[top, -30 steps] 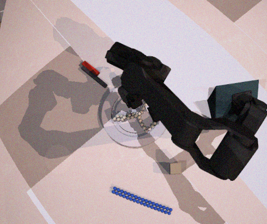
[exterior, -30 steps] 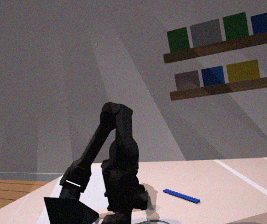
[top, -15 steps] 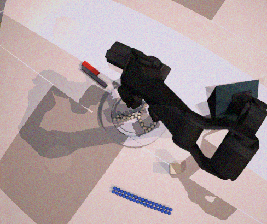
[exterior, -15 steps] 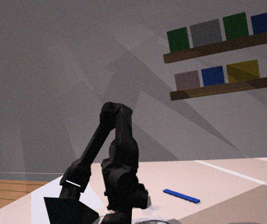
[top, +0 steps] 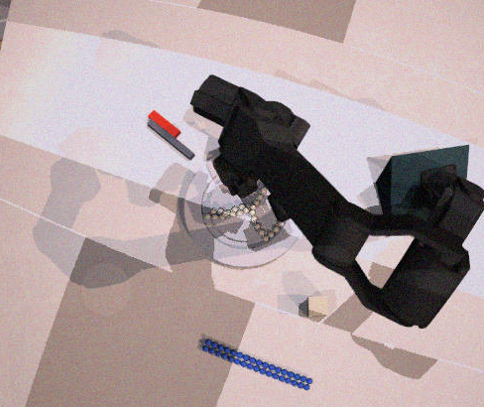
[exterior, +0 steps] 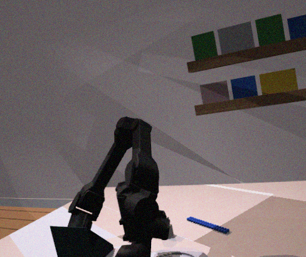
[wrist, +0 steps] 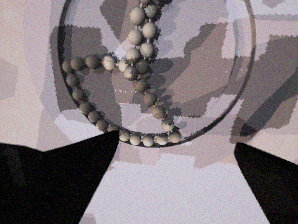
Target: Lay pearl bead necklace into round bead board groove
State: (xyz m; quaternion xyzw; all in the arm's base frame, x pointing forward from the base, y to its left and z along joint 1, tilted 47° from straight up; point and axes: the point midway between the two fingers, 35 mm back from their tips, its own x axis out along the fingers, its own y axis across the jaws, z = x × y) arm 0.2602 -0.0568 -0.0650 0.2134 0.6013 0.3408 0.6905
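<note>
My gripper tip is now 5 cm short of the round bead board, 4 cm to the right of it and 1 cm above it. Also, from my gripper tip: small beige cube (3 cm behind, 22 cm to the left); grey block (16 cm ahead, 13 cm to the right, 2 cm below).
</note>
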